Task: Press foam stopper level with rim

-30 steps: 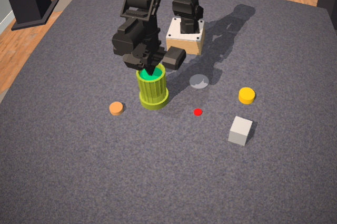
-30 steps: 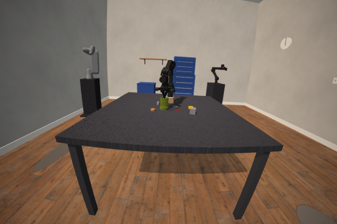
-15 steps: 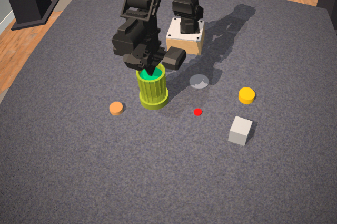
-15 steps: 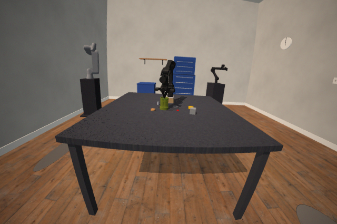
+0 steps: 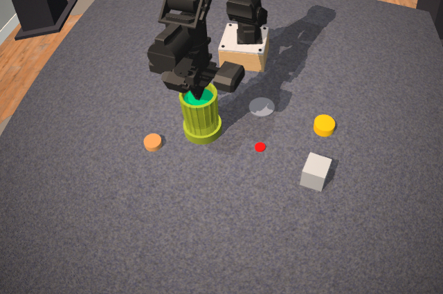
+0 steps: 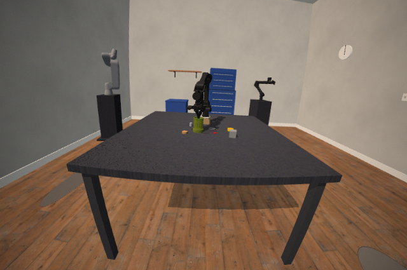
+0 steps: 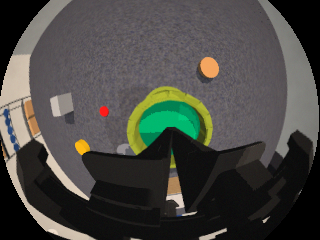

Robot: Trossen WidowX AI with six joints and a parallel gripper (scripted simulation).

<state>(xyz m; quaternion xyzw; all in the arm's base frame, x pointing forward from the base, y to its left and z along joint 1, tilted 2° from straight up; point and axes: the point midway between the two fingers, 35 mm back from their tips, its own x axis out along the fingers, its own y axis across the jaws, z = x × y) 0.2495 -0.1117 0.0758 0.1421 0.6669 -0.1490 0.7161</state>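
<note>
Right now the green foam stopper is 50 mm below my hand. Round my hand: red dot (130 mm below, 120 mm to the left, 60 mm ahead); grey disc (130 mm to the left, 130 mm below, 60 mm behind); orange disc (130 mm below, 110 mm to the right, 40 mm ahead).
</note>
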